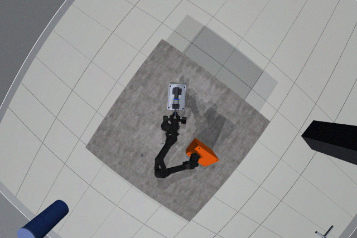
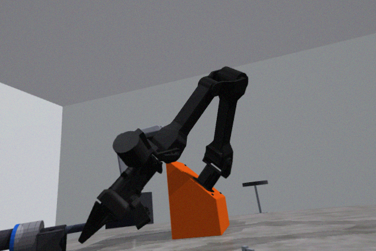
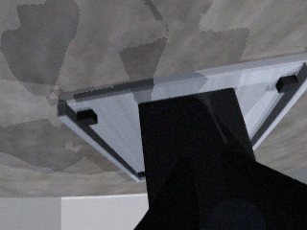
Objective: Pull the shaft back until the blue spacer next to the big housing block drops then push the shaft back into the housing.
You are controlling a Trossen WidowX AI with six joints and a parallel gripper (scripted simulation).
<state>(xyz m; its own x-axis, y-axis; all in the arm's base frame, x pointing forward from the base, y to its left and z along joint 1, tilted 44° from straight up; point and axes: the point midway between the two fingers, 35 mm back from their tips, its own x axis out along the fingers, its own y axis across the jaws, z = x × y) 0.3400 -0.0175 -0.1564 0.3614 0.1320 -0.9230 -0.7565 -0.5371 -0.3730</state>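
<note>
Right now the thin shaft is 3 cm ahead of my gripper tip, 3 cm to the right of it and 2 cm above it. From my gripper tip the other things lie so: blue spacer (7 cm ahead, 8 cm to the right, 2 cm above); then silver ring (5 cm ahead, 6 cm to the right, 2 cm above).
</note>
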